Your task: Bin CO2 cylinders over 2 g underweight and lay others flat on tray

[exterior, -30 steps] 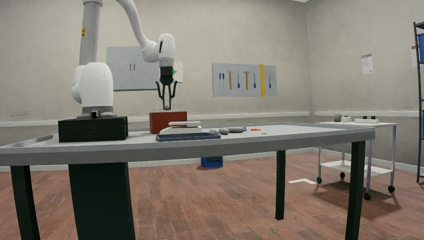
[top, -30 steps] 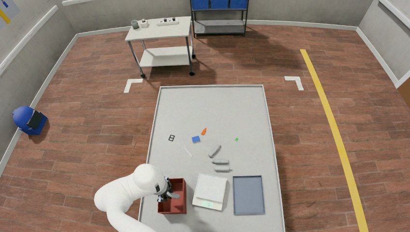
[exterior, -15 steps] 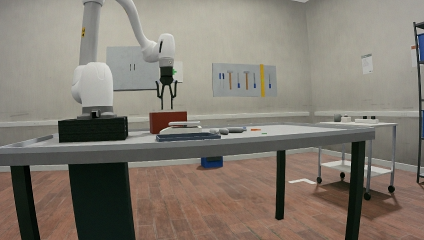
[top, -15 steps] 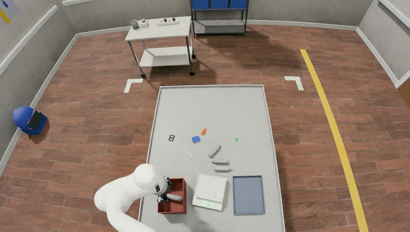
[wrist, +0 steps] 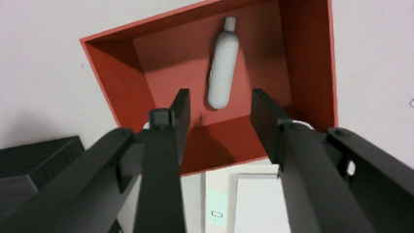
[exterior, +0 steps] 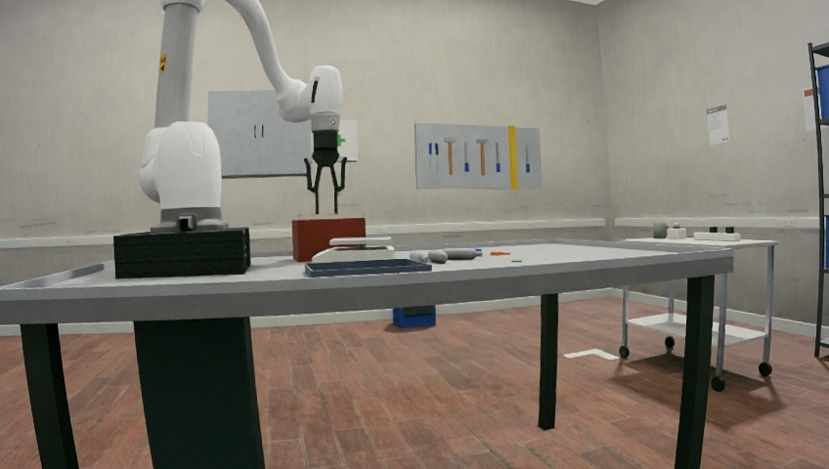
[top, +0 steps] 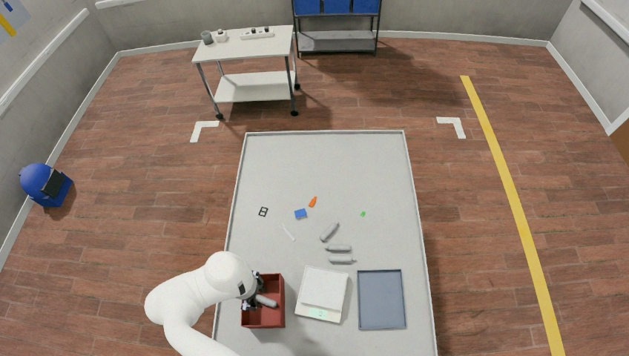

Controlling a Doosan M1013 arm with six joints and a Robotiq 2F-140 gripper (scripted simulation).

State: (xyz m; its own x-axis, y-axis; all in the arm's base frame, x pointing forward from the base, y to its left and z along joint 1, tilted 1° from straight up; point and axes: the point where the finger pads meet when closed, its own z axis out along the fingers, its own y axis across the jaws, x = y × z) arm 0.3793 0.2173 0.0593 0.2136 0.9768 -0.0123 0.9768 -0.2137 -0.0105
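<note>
My gripper is now 6 cm short of the scale platform, 23 cm to the left of it and 11 cm above it. Also, from my hand: white tool: 33 cm ahead, 6 cm to the right, 17 cm below; then scale: 5 cm ahead, 23 cm to the right, 13 cm below; then red scrap bin: 13 cm below.
</note>
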